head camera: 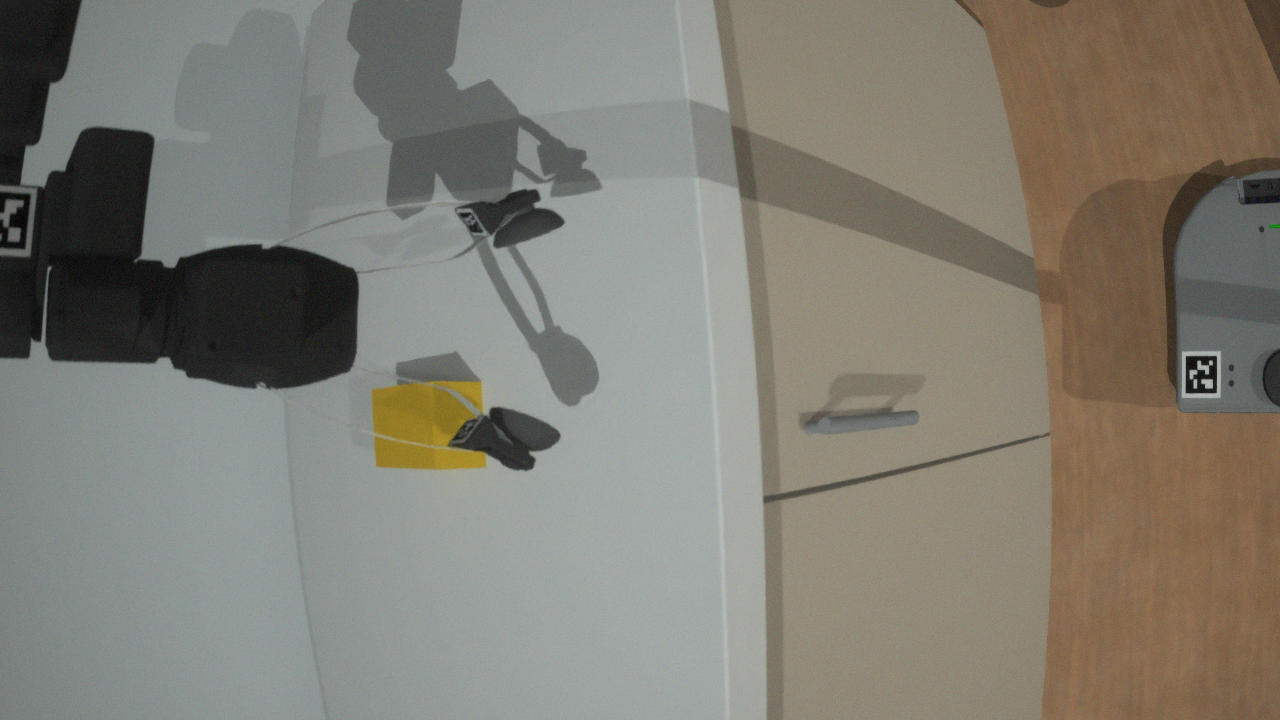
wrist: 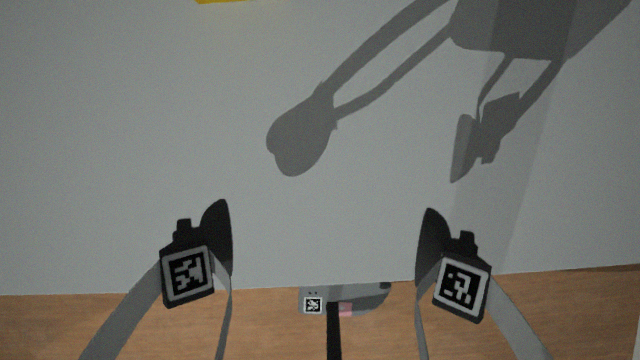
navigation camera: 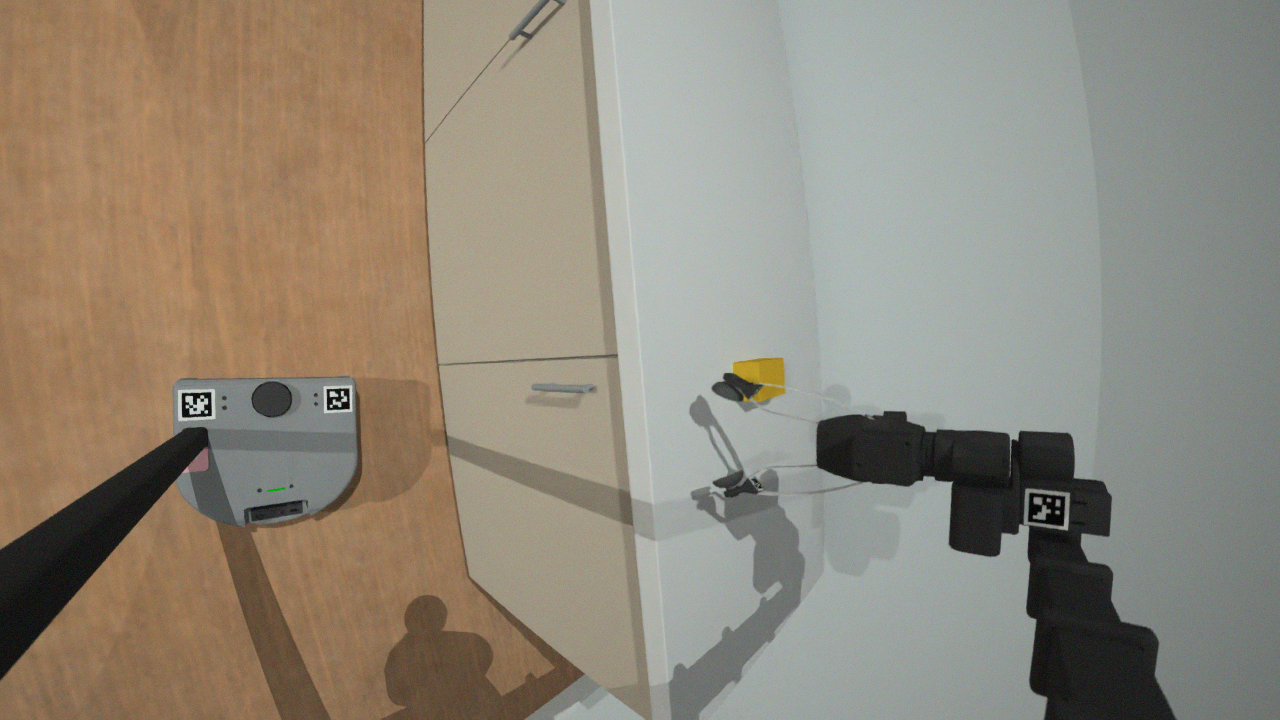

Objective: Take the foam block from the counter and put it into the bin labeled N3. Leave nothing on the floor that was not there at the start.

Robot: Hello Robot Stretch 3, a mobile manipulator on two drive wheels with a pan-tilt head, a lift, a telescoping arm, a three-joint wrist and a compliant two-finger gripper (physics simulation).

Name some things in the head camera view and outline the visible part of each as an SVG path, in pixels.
The gripper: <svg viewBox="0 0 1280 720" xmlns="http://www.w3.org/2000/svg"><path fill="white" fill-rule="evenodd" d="M564 220L552 210L534 208L533 203L541 200L538 190L522 189L496 203L436 201L368 211L324 224L268 249L261 249L262 244L236 245L180 257L175 268L183 273L185 295L177 290L175 331L184 327L178 354L170 358L171 363L192 379L251 389L258 384L312 414L350 429L420 446L482 451L510 469L529 471L536 460L529 451L546 450L561 437L549 424L501 407L491 408L488 417L449 388L353 366L357 350L357 274L457 259L495 232L494 248L518 244L561 227ZM276 389L316 383L354 368L447 391L476 418L465 421L447 445L452 447L423 445L354 427ZM482 236L448 260L363 272L309 251L279 246L354 217L426 206L461 206L454 210L470 234Z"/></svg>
A yellow foam block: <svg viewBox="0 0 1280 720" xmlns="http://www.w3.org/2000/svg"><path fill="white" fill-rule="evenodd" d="M374 436L376 467L434 470L486 468L486 455L482 451L432 448ZM372 389L374 433L397 440L430 446L458 448L447 445L466 420L476 418L457 398L447 391L436 387L413 383ZM425 382L458 392L483 414L481 382Z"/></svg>
